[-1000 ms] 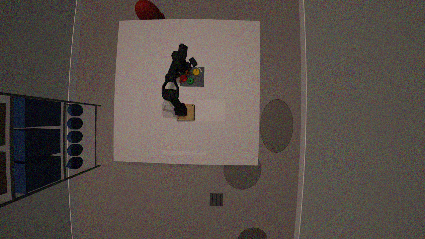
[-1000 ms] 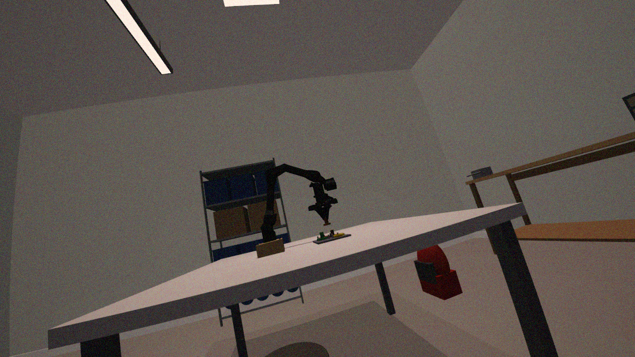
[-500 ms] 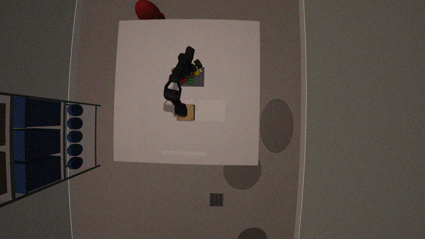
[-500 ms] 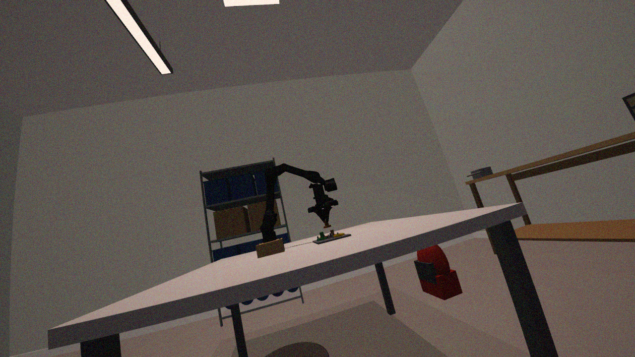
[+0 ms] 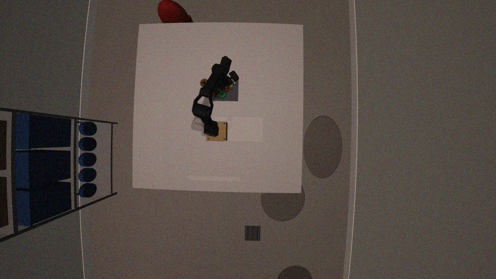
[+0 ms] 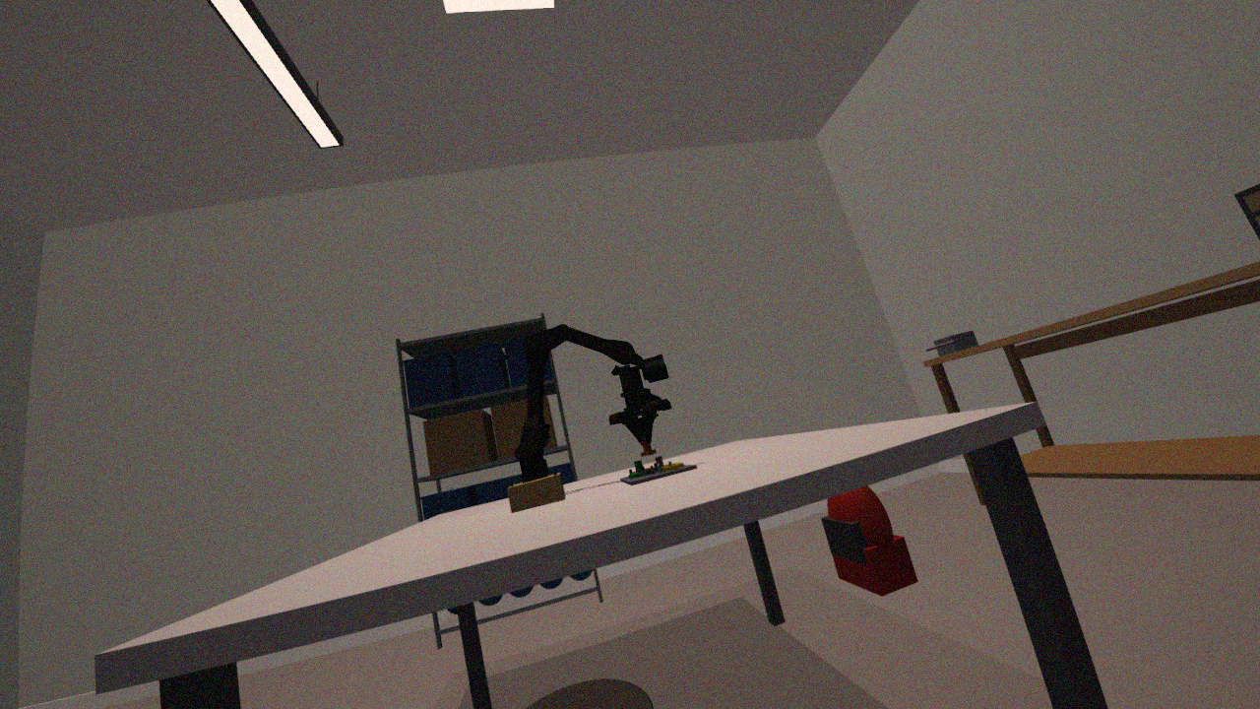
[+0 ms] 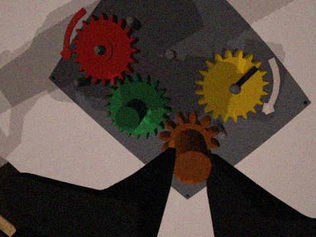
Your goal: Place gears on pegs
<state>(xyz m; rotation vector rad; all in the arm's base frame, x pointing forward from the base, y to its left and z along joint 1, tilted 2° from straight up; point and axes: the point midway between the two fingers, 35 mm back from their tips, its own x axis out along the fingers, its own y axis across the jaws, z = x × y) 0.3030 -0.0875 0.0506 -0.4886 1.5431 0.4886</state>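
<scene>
My gripper tip is 1 cm above the small orange gear. From my gripper tip the other things lie so: red gear (1 cm behind, 10 cm to the left, 7 cm below); then green gear (3 cm behind, 4 cm to the left, 6 cm below); then red arrow (2 cm behind, 14 cm to the left, 8 cm below).
</scene>
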